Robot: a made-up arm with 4 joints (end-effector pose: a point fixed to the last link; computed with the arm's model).
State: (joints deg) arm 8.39 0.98 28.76 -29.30
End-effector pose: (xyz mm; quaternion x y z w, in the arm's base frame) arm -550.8 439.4 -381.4 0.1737 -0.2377 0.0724 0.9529
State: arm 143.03 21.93 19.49 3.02
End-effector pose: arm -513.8 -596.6 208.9 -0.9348 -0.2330 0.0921 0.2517
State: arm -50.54 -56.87 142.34 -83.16
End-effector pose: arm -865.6 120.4 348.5 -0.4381 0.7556 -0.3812 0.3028
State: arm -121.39 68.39 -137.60 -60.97
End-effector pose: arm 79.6 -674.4 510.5 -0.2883 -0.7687 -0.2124 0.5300
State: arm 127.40 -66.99 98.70 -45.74
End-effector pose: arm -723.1 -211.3 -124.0 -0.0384 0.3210 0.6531 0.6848
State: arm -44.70 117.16 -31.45 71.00
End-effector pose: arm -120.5 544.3 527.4 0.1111 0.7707 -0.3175 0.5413
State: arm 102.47 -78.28 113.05 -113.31
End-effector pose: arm -903.6 -71.3 257.5 0.5646 0.5301 0.5087 0.3762
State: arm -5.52 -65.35 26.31 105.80
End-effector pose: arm -341.6 -423.8 32.3 -0.5504 -0.5421 0.1384 0.6196
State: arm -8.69 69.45 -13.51 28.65
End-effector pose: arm -450.4 717.4 -150.2 -0.0755 0.2727 -0.5050 0.8155
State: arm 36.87 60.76 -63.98 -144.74
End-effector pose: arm -5.9 570.9 2.3 0.7492 -0.4353 -0.4510 0.2142
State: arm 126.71 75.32 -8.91 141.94
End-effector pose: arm -413.7 -111.0 -510.8 0.5978 -0.1417 0.5956 0.5175
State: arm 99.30 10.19 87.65 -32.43
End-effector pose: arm -148.3 -192.6 -388.1 -0.4473 -0.3405 0.6032 0.5658
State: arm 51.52 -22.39 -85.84 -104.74
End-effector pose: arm -844.1 456.4 -174.8 0.2036 0.2765 -0.6245 0.7015
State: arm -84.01 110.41 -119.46 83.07
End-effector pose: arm -274.8 -191.0 655.2 0.7116 0.4668 0.4431 0.2818
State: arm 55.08 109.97 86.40 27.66
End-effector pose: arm -252.6 -94.5 7.7 0.6972 0.5231 0.4869 0.0566
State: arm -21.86 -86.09 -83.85 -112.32
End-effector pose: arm -866.1 -264.6 195.7 0.3233 0.7044 0.0110 0.6318
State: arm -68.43 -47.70 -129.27 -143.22
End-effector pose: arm -677.5 85.6 381.7 0.4766 0.7618 -0.3643 0.2447
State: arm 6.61 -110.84 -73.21 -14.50
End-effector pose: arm -264.3 -817.4 234.9 -0.4584 0.4538 0.5878 0.4883
